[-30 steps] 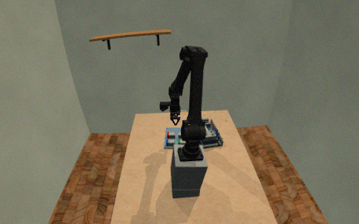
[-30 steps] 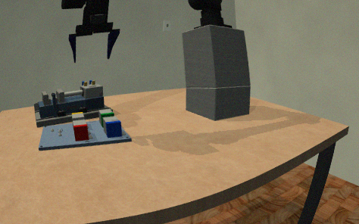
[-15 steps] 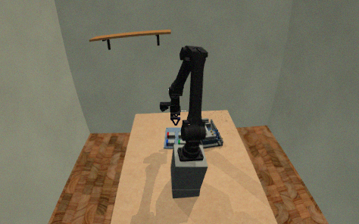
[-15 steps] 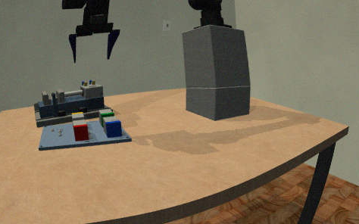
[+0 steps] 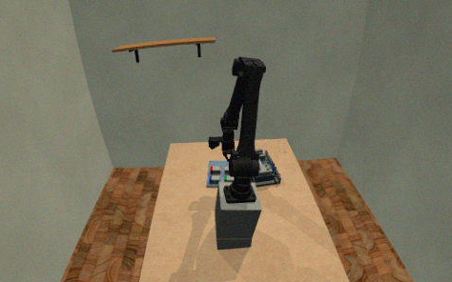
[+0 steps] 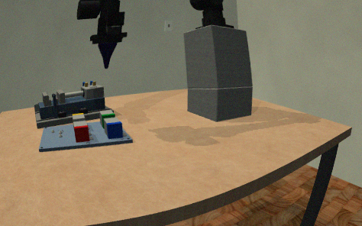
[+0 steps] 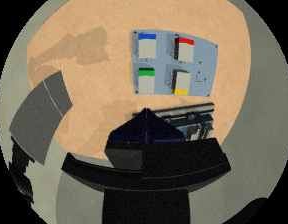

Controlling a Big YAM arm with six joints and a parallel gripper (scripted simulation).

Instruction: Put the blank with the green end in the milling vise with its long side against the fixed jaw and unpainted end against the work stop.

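The green-ended blank lies 150 mm below my hand. The rest, counted from my hand: yellow-ended blank: 150 mm below, 90 mm ahead, 20 mm to the right; then blue-ended blank: 150 mm below, 90 mm to the left, 20 mm ahead; then red-ended blank: 150 mm below, 110 mm ahead, 70 mm to the left.
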